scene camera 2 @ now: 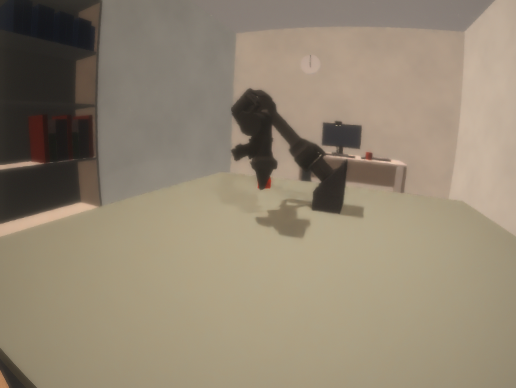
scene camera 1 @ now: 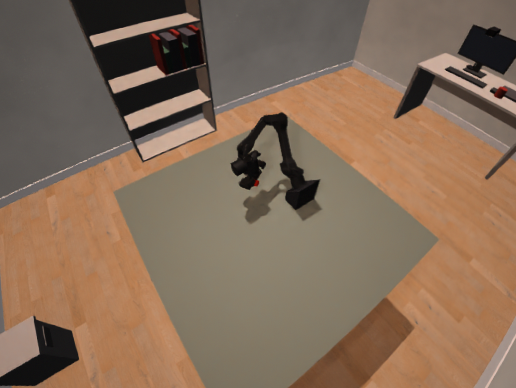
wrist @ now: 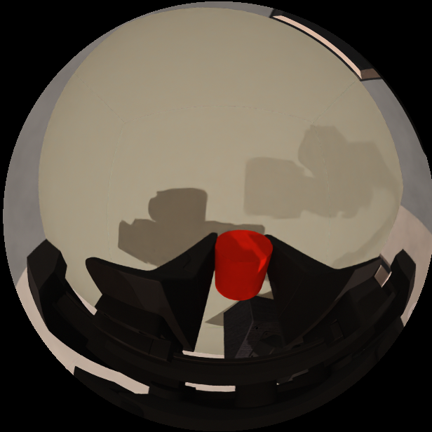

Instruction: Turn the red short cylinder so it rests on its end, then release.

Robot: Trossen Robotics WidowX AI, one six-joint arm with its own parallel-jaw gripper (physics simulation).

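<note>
My gripper [scene camera 1: 254, 182] [scene camera 2: 264, 184] [wrist: 240, 239] is shut on the red short cylinder [scene camera 1: 257, 183] [scene camera 2: 268, 183] [wrist: 240, 275]. It holds the cylinder between the fingertips, above the mat [scene camera 1: 280, 280] [scene camera 2: 250, 310] [wrist: 200, 75], with the arm's shadow lying apart on the mat. In the wrist view one flat end of the cylinder faces up the picture, and its curved side shows between the two black fingers. In both scene views a finger hides most of the cylinder, so its exact tilt is hard to tell there.
The arm's base [scene camera 1: 302, 194] [scene camera 2: 330, 194] stands on the mat, close to the gripper. A bookshelf [scene camera 1: 170, 108] [scene camera 2: 89, 185] stands behind the mat's far edge in scene camera 1. A desk [scene camera 1: 440, 62] with a monitor and a red mug [scene camera 1: 500, 92] stands off the mat.
</note>
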